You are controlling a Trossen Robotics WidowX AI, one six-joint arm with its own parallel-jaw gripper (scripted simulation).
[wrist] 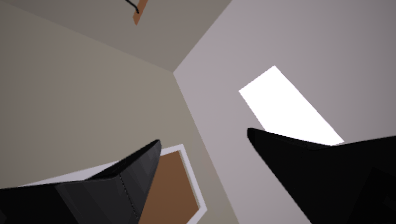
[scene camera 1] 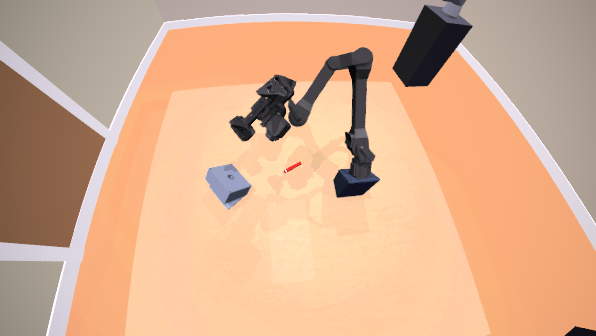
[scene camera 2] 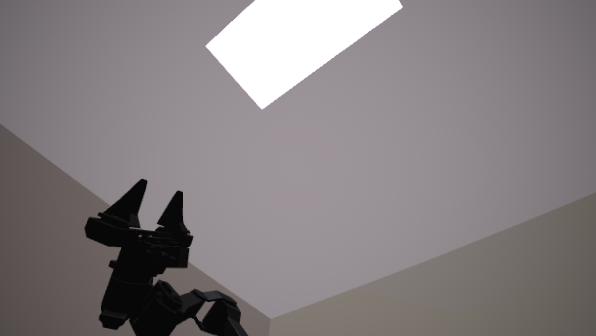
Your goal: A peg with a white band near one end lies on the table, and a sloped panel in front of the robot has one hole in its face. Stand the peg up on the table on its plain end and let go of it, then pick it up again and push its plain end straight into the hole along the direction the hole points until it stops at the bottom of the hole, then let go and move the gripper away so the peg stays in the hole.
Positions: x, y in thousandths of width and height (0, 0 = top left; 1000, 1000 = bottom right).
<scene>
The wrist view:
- my gripper: 516, 614
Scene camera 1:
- my gripper: 409, 323
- grey-blue sloped panel: 365, 528
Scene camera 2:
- my gripper: 274, 552
</scene>
